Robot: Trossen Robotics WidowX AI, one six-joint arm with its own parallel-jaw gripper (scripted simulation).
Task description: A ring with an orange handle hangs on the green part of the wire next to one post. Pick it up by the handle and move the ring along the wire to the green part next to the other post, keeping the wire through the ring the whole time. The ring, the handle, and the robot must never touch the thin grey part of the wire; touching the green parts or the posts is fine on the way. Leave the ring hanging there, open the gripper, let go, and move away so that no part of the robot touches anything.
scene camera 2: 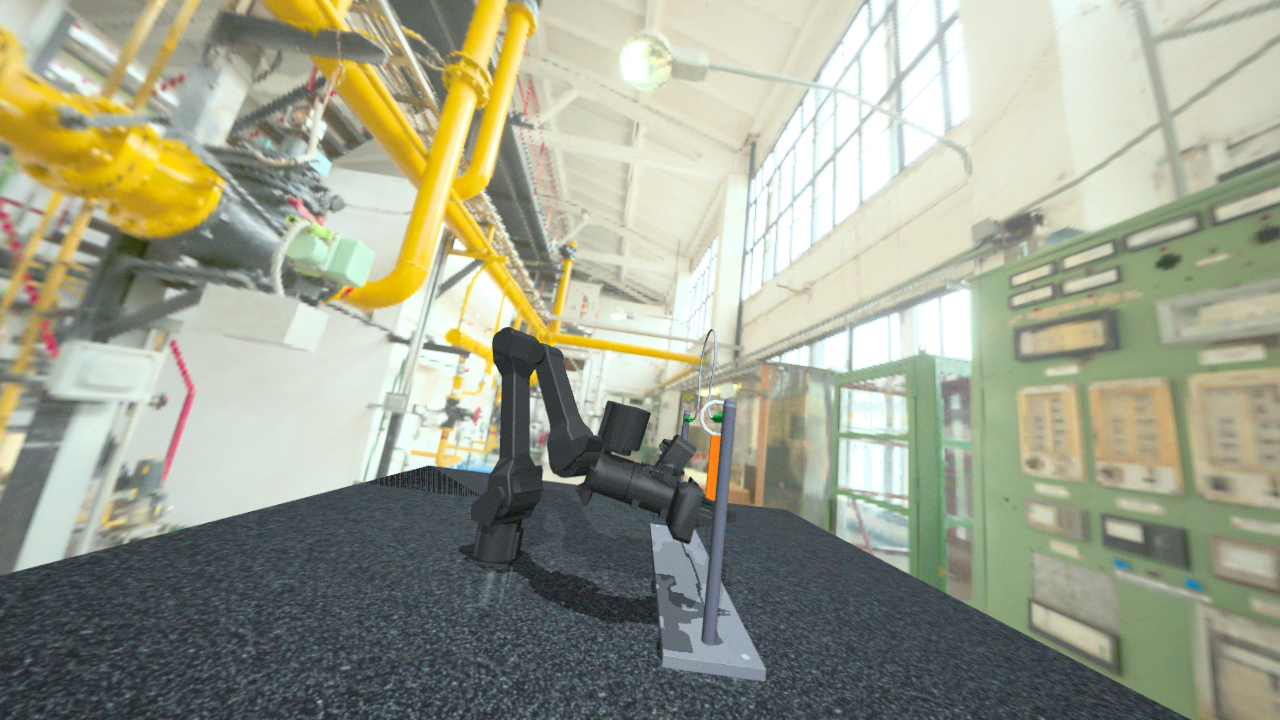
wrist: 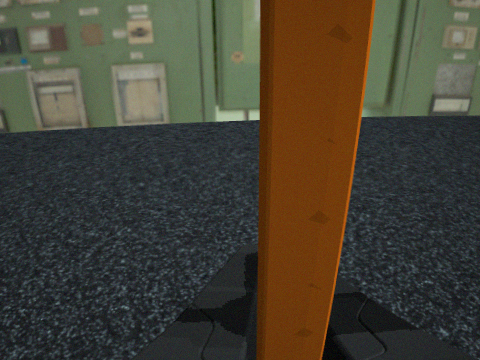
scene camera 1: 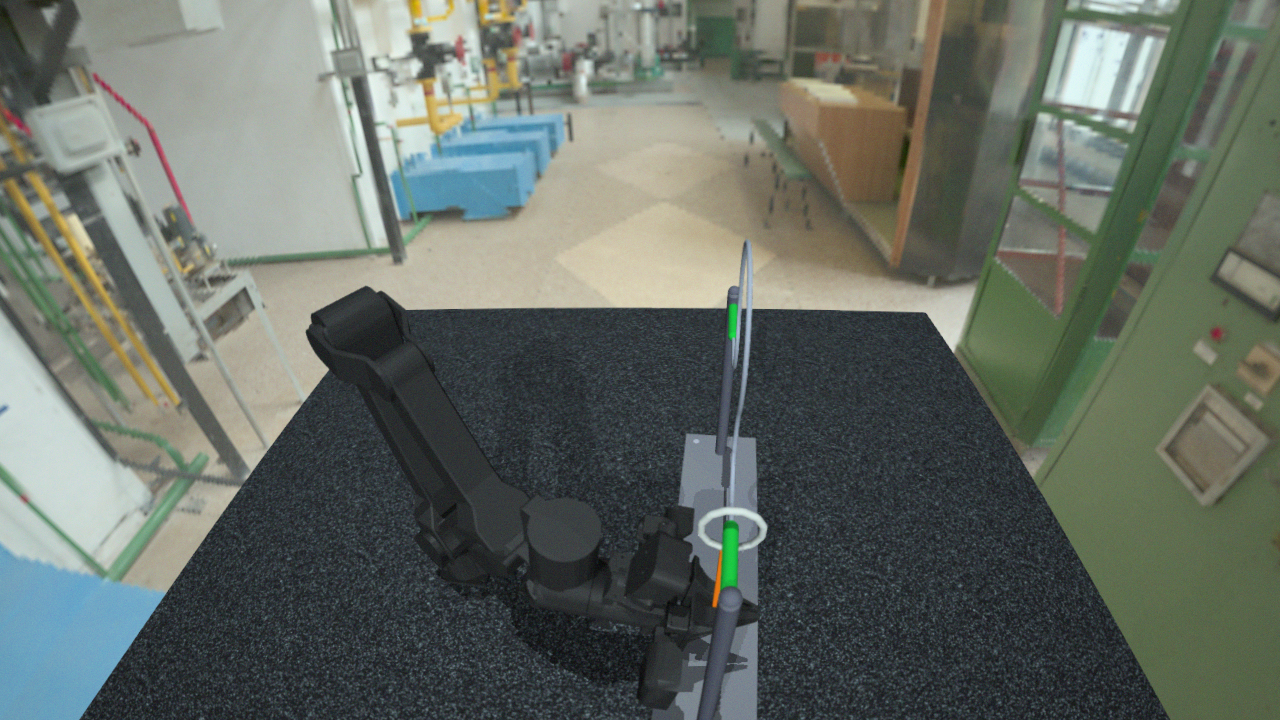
Labels:
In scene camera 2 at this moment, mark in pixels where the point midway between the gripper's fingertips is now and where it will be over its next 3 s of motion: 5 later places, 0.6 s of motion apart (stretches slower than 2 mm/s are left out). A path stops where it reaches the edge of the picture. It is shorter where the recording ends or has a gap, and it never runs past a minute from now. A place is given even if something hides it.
My gripper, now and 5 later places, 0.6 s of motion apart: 734, 516; 731, 512; 725, 503; 714, 488; 698, 467; 686, 446

